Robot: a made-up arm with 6 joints.
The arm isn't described. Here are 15 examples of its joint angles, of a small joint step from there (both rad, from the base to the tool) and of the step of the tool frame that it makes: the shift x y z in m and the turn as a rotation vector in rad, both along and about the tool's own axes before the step.
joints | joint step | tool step
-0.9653 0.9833 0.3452 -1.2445 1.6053 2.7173 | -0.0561 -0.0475 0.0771 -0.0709 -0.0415 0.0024 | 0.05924 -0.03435 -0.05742 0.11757 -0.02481 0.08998
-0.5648 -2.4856 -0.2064 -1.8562 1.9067 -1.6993 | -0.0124 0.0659 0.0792 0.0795 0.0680 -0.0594 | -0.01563 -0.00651 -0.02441 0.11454 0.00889 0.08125
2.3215 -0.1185 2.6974 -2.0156 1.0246 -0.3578 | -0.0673 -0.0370 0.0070 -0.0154 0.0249 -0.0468 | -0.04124 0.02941 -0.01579 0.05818 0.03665 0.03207
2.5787 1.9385 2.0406 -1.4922 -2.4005 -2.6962 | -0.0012 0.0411 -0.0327 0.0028 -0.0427 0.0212 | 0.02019 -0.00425 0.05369 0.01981 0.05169 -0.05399
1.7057 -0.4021 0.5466 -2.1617 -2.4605 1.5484 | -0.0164 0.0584 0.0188 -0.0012 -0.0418 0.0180 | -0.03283 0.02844 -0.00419 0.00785 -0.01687 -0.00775
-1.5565 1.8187 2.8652 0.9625 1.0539 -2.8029 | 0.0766 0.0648 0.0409 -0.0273 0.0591 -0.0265 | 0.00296 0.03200 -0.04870 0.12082 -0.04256 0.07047
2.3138 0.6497 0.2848 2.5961 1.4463 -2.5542 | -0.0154 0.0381 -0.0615 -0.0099 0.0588 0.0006 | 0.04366 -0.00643 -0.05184 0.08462 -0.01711 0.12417
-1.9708 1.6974 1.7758 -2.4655 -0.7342 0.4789 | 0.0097 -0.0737 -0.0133 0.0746 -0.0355 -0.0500 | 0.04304 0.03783 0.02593 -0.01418 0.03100 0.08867
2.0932 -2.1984 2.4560 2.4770 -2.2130 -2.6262 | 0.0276 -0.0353 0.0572 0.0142 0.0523 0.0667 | 0.04081 0.03308 0.02451 0.00026 -0.00077 -0.02144
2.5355 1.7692 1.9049 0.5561 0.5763 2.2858 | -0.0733 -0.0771 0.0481 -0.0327 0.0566 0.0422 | 0.01428 0.12236 -0.02334 -0.08114 0.09498 0.15260
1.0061 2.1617 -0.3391 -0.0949 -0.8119 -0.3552 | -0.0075 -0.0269 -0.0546 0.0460 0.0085 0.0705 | 0.00069 0.00961 -0.01439 -0.10333 0.02873 0.00813
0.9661 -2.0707 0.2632 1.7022 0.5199 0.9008 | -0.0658 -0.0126 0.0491 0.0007 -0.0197 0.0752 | 0.00516 -0.03795 -0.05863 -0.14913 0.03450 0.01968
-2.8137 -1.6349 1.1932 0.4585 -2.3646 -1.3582 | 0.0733 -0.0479 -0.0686 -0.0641 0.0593 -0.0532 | 0.03863 -0.05675 0.02881 0.04552 0.02294 0.09363
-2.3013 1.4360 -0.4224 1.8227 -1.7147 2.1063 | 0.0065 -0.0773 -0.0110 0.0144 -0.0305 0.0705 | 0.01366 0.02380 0.03903 -0.00123 -0.04967 0.00790
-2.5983 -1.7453 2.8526 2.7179 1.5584 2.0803 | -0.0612 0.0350 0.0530 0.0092 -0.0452 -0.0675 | -0.00434 0.03279 -0.01631 0.06563 -0.05460 0.04531
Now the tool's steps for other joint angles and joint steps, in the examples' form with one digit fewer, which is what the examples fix.
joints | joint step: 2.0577 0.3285 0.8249 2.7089 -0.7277 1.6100 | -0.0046 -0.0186 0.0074 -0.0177 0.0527 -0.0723
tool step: 0.0101 0.0161 0.0124 0.0845 0.0254 -0.0299
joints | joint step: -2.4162 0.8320 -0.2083 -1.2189 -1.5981 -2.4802 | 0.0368 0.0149 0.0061 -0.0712 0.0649 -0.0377
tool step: 0.0263 0.0092 -0.0072 0.0459 0.0350 0.0429
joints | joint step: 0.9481 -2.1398 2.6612 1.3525 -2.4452 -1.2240 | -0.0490 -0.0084 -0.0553 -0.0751 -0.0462 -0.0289
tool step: -0.0084 0.0267 0.0003 -0.0929 0.0640 0.0447
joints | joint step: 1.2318 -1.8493 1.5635 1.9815 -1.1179 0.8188 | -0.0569 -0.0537 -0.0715 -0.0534 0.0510 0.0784
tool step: -0.0433 -0.0089 -0.0308 -0.0599 -0.0205 -0.1144
